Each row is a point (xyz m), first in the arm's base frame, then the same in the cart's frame.
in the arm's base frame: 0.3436 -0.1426 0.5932
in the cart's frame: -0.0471 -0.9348 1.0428
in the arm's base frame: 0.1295 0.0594 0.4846
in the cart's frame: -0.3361 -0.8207 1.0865
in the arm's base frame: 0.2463 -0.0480 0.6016
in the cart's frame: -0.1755 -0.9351 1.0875
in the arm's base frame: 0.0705 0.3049 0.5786
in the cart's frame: -0.4915 -0.8423 1.3055
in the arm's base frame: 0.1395 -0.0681 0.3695
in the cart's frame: -0.2786 -0.7535 0.9389
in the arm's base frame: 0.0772 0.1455 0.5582
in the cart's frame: -0.4159 -0.8730 1.1669
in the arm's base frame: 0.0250 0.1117 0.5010
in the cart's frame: -0.4515 -0.8435 1.0962
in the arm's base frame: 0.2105 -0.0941 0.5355
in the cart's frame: -0.1916 -0.8975 1.0094
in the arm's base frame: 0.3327 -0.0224 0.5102
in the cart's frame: -0.1165 -0.8227 1.1067
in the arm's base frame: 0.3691 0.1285 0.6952
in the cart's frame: -0.1380 -0.9357 1.3190
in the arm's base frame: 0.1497 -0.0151 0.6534
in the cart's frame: -0.2726 -0.9947 1.0979
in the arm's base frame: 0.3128 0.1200 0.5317
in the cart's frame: -0.1963 -0.8015 1.2263
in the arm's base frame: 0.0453 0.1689 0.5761
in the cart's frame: -0.4535 -0.8894 1.1811
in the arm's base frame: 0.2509 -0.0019 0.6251
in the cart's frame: -0.1903 -0.9408 1.1370
